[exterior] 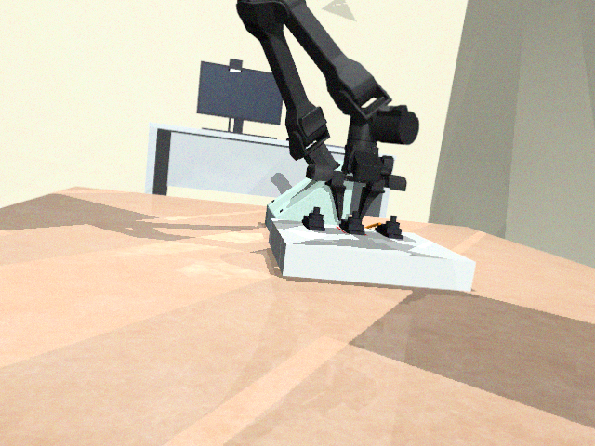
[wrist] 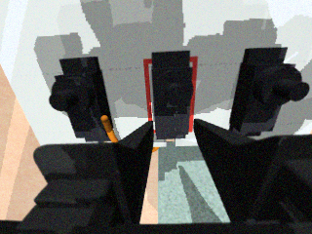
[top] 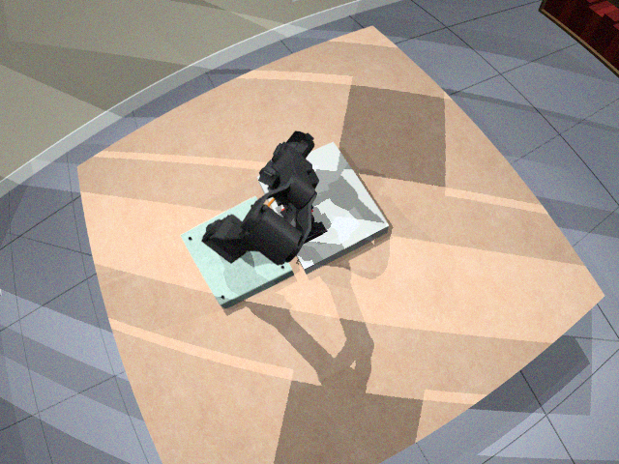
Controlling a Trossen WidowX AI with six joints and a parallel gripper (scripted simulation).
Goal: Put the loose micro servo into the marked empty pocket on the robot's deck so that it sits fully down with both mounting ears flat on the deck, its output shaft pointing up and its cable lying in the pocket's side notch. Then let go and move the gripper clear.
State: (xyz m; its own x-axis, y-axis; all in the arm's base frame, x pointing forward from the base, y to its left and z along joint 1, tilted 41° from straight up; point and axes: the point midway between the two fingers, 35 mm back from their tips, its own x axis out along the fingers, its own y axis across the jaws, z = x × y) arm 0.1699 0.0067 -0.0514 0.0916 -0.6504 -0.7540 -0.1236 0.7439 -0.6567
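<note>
The grey deck is 13 cm ahead of my gripper tip, 4 cm below it and 2 cm to the left of it.
</note>
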